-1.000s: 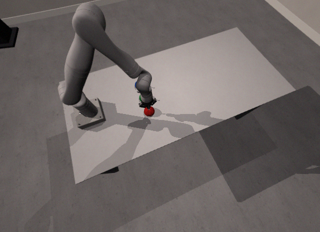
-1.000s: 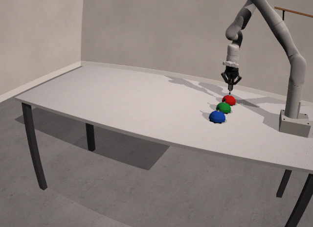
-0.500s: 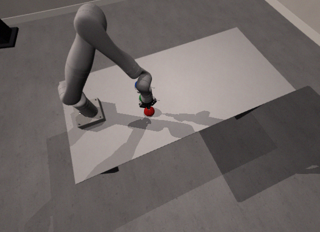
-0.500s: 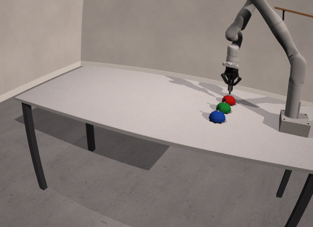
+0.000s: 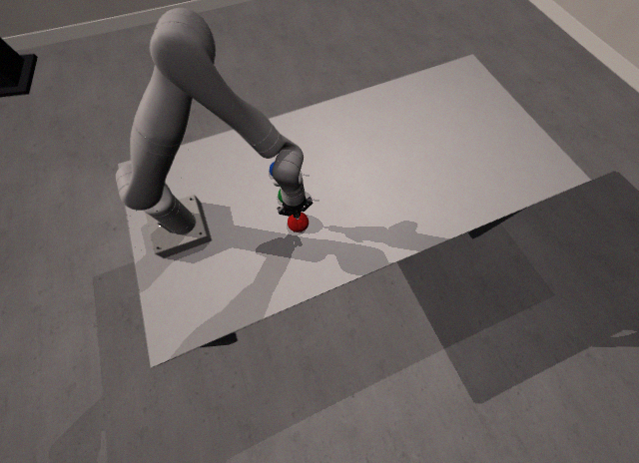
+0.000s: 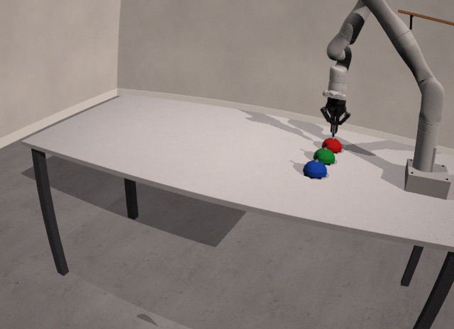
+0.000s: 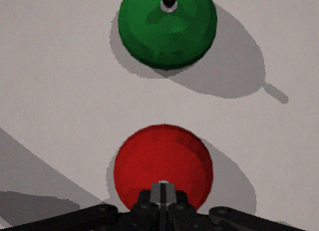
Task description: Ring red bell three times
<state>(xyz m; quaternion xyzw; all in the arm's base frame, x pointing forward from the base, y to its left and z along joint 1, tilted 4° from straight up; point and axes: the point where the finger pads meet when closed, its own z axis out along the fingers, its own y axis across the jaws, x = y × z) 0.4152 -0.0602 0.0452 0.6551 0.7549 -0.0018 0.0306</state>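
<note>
My hand is 5 cm above the red bell. Also, from my hand: blue bell 26 cm to the left, 5 cm below, 3 cm behind; green bell 13 cm to the left, 5 cm below, 2 cm behind.
</note>
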